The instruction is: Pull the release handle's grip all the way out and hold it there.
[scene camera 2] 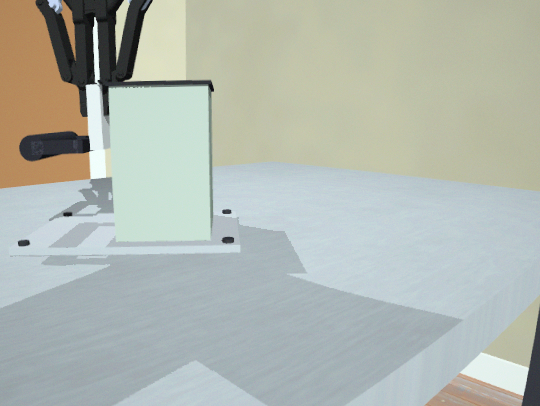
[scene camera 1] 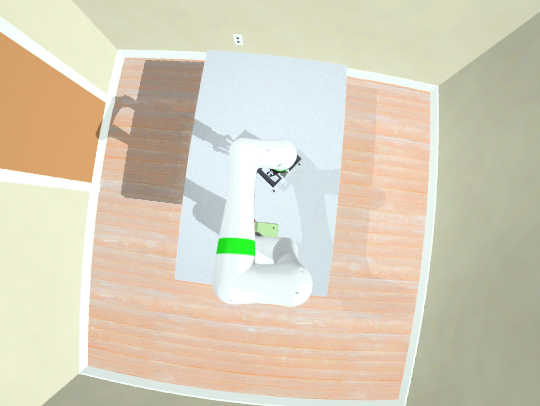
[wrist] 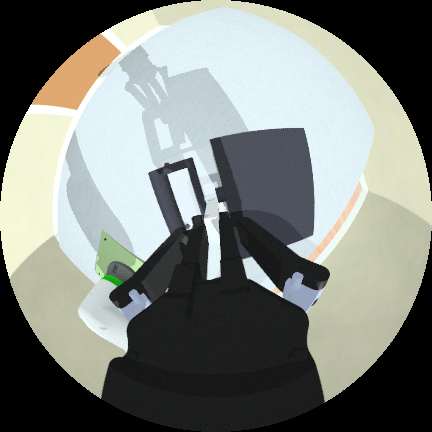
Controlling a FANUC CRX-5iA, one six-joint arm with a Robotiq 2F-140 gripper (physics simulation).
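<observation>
There is a base plate that I can see, and my own gripper is in sight too. The wrist view also shows my gripper.
</observation>
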